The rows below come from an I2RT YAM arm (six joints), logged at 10 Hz.
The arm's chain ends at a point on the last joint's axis. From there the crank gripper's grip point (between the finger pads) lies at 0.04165 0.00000 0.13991 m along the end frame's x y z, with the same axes.
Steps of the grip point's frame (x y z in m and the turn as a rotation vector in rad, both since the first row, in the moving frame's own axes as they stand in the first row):
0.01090 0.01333 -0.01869 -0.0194 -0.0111 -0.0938
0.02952 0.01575 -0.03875 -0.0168 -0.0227 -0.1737
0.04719 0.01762 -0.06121 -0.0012 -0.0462 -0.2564
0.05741 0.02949 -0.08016 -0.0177 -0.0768 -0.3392
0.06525 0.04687 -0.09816 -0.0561 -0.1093 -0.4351
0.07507 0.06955 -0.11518 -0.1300 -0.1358 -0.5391
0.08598 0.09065 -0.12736 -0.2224 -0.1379 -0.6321
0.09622 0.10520 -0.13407 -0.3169 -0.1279 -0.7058
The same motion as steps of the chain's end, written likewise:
0.01251 0.01444 -0.01915 -0.0194 -0.0111 -0.0938
0.03311 0.02033 -0.03970 -0.0168 -0.0227 -0.1737
0.05497 0.02719 -0.06297 -0.0012 -0.0462 -0.2564
0.07002 0.03908 -0.08299 -0.0177 -0.0768 -0.3392
0.08247 0.05340 -0.10202 -0.0561 -0.1093 -0.4351
0.09455 0.06825 -0.11955 -0.1300 -0.1358 -0.5391
0.10273 0.07975 -0.13087 -0.2224 -0.1379 -0.6321
0.10765 0.08494 -0.13553 -0.3169 -0.1279 -0.7058

